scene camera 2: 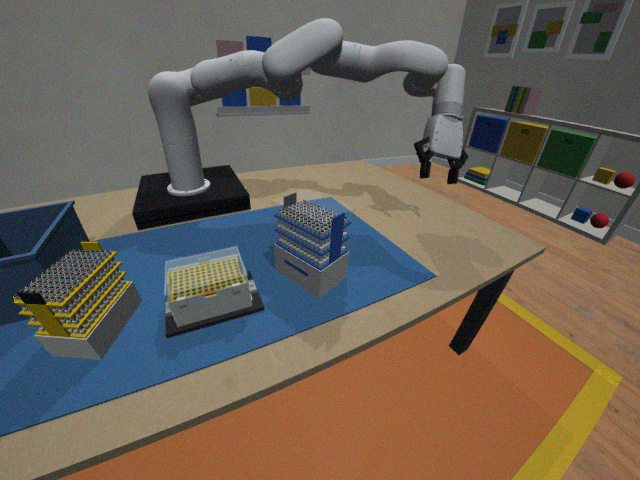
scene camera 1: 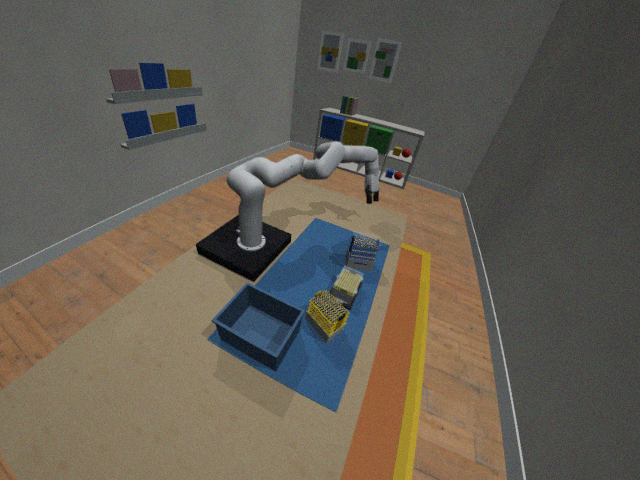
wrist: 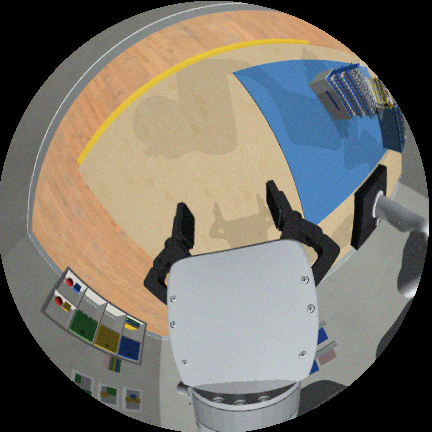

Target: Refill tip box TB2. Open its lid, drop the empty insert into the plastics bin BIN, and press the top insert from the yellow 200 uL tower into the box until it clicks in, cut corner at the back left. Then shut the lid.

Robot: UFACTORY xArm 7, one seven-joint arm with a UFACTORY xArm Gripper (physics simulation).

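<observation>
My gripper [scene camera 1: 372,199] [scene camera 2: 438,178] [wrist: 226,199] is open and empty, high over the table's far end, beyond the blue tower and well away from the tip box. Tip box TB2 [scene camera 1: 347,286] [scene camera 2: 210,305] stands on a dark base between the two towers. Its clear lid [scene camera 2: 204,256] looks shut over a yellow insert [scene camera 2: 206,279] with open holes. The yellow tower [scene camera 1: 328,312] [scene camera 2: 77,289] holds several stacked inserts full of tips. The bin [scene camera 1: 248,347] [scene camera 2: 61,245] [wrist: 392,127] is a dark blue open box beside it; its floor shows no insert in scene camera 1.
The blue tower [scene camera 1: 362,253] [scene camera 2: 310,232] [wrist: 345,92] stands on the blue mat [scene camera 1: 320,382] [scene camera 2: 385,273] [wrist: 310,172], between my gripper and TB2. Upright posts rise at both towers. The arm's black base [scene camera 1: 222,248] [scene camera 2: 191,204] [wrist: 369,207] stands beside the mat.
</observation>
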